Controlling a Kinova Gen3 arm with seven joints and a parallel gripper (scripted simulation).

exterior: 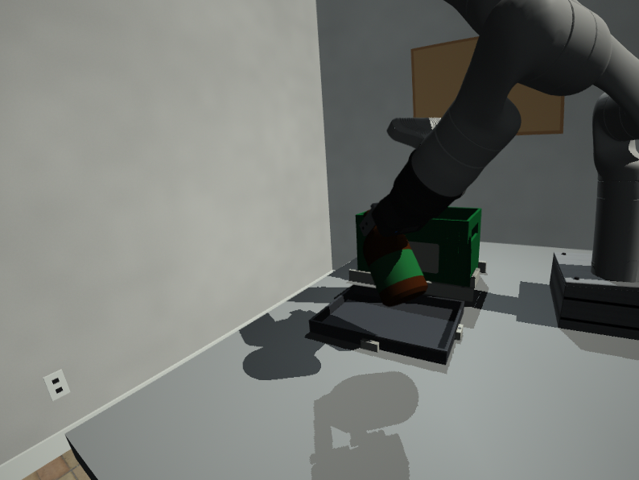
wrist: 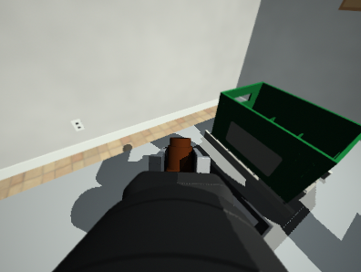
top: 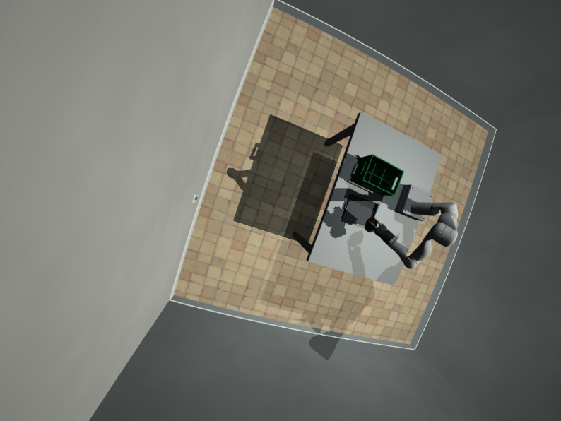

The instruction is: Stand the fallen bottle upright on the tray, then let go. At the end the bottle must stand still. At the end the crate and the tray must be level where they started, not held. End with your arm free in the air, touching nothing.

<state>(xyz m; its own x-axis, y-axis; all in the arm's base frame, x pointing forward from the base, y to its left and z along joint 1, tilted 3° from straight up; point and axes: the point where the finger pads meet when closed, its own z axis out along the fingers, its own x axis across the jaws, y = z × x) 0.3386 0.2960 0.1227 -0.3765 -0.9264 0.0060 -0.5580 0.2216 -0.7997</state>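
Now: the brown bottle 40 mm below my hand, 30 mm behind it and 10 mm to the left of it. Also, from my hand: green crate (310 mm to the right, 120 mm below, 80 mm ahead); then black tray (190 mm below, 50 mm to the right, 10 mm ahead).
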